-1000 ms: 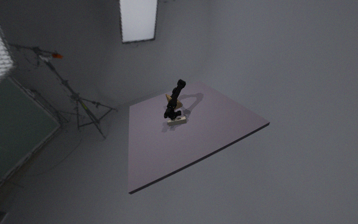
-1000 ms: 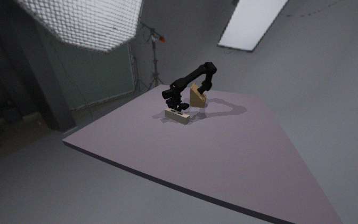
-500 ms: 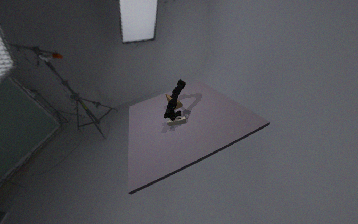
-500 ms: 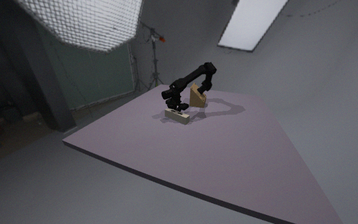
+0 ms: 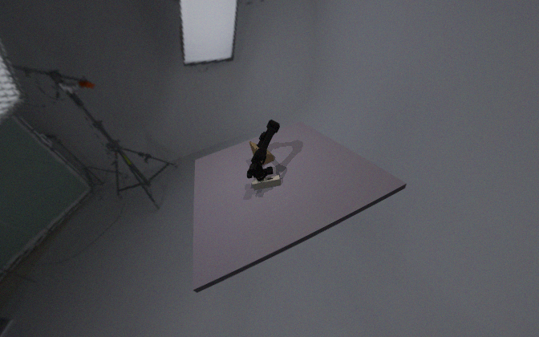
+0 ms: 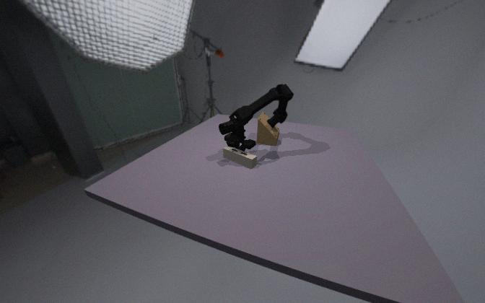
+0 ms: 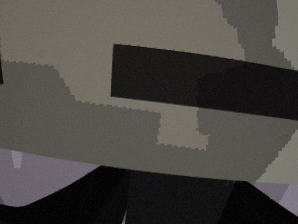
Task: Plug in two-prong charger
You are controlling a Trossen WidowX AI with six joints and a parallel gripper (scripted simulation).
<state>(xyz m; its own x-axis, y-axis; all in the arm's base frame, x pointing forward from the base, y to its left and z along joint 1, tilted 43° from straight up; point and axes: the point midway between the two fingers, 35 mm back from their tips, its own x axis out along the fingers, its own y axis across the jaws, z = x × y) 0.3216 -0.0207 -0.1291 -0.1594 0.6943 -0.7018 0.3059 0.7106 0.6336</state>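
Now: gripper tip 2 cm short of the charger, 1 cm to the left of it and 1 cm below it.
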